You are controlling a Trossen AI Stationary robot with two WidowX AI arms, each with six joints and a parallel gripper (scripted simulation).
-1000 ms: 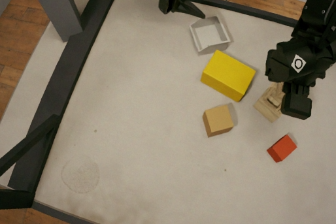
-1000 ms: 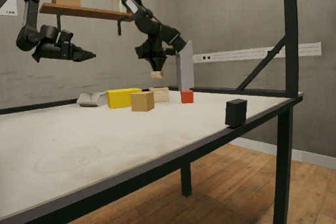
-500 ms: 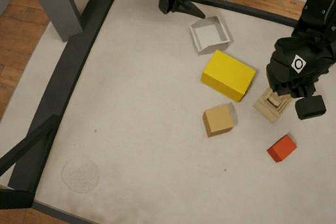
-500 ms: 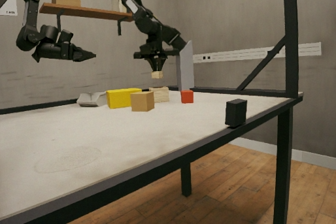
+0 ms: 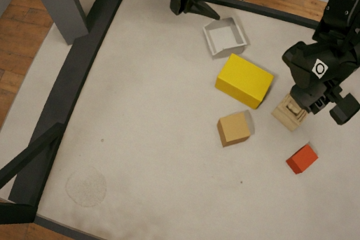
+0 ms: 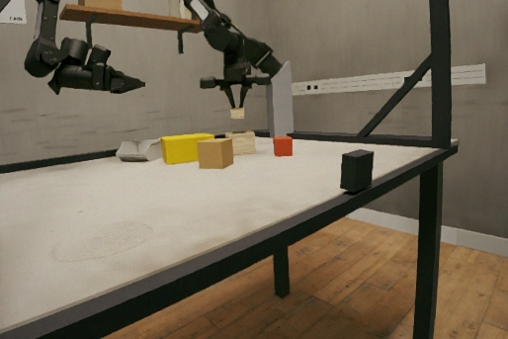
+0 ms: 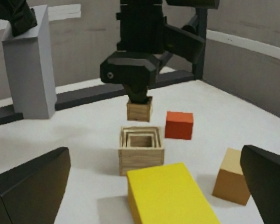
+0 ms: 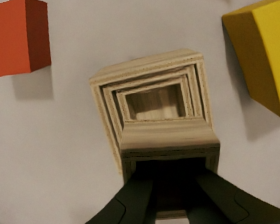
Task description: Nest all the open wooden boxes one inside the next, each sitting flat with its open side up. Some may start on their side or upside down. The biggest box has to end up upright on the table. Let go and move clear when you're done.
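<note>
The tiny wooden box lies 4 cm below my right hand. From my right hand the other things lie so: red block: 12 cm behind, 4 cm to the right, 12 cm below; then tan cube: 9 cm behind, 15 cm to the left, 11 cm below.
</note>
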